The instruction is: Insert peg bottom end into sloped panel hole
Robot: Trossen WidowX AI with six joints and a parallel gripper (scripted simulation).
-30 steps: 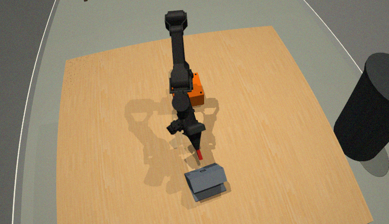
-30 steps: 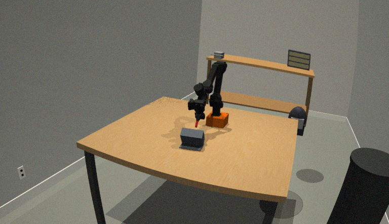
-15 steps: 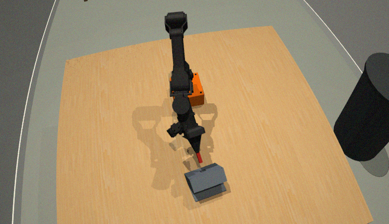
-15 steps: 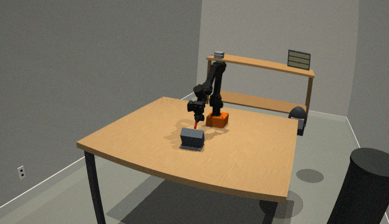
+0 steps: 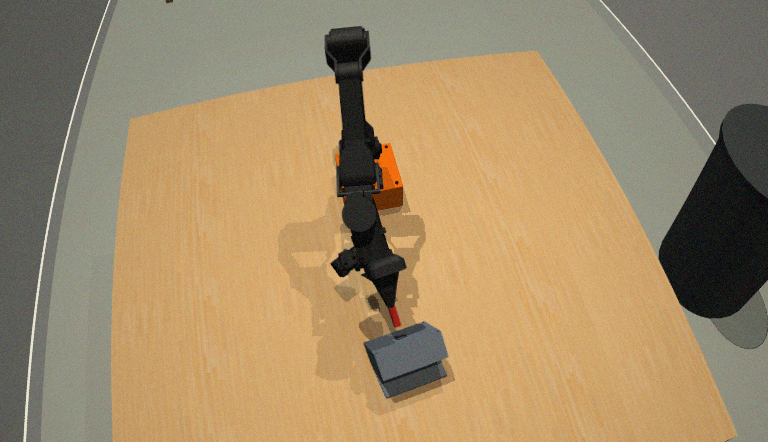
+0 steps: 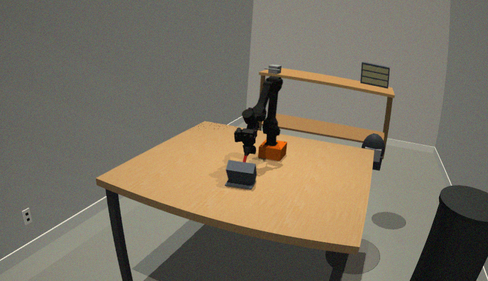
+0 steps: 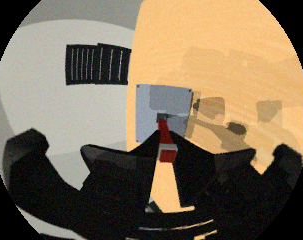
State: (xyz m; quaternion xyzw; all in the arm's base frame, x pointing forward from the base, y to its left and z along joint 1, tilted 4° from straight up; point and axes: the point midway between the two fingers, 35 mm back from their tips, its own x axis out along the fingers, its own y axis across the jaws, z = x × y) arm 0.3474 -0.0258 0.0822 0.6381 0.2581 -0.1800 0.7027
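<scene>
Now: gripper tip 7 cm short of the grey sloped panel, 1 cm to the right of it and 6 cm above it. Also, from my gripper tip: red peg (1 cm behind, 1 cm above).
</scene>
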